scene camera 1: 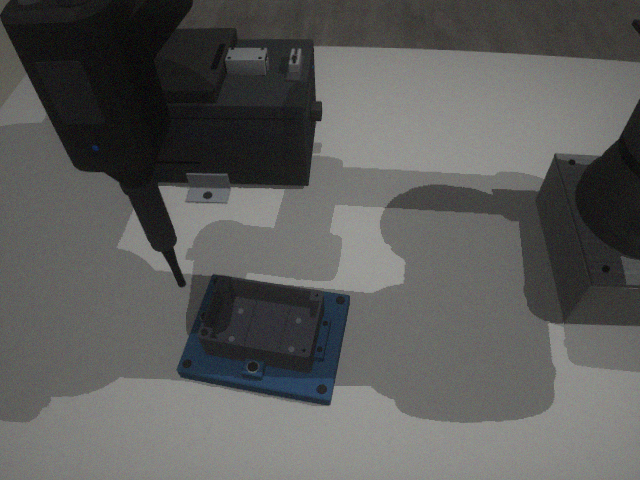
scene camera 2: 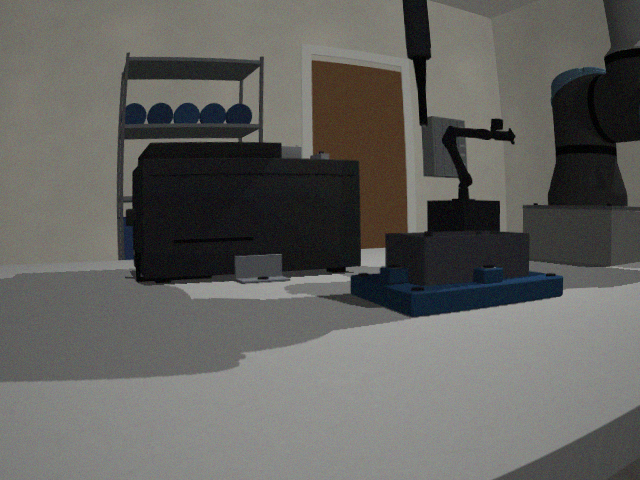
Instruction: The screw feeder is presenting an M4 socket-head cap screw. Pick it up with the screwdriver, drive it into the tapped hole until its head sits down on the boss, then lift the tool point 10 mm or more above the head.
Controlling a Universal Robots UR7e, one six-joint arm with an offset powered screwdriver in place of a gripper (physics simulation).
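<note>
My screwdriver [scene camera 1: 181, 283] [scene camera 2: 423, 124] points down with a bare, slim tip; no screw shows on it. The tip is in the air, well above and behind the near left corner of the dark open box [scene camera 1: 258, 356] [scene camera 2: 465, 258]. The box sits in the blue fixture [scene camera 1: 336, 351] [scene camera 2: 485, 302]. A dark round spot [scene camera 1: 204, 331] shows on that corner's boss, and a small dark bump [scene camera 2: 428, 233] shows at the box top; both look like a screw head, too small to be sure. The black screw feeder [scene camera 1: 242, 144] [scene camera 2: 248, 211] stands behind left.
A small metal bracket [scene camera 1: 207, 195] [scene camera 2: 258, 268] stands at the feeder's front. The robot's grey base block [scene camera 1: 563, 248] [scene camera 2: 568, 232] is at the right. A shelf rack [scene camera 2: 193, 67], a brown door [scene camera 2: 356, 155] and a small dark arm [scene camera 2: 457, 157] are in the background.
</note>
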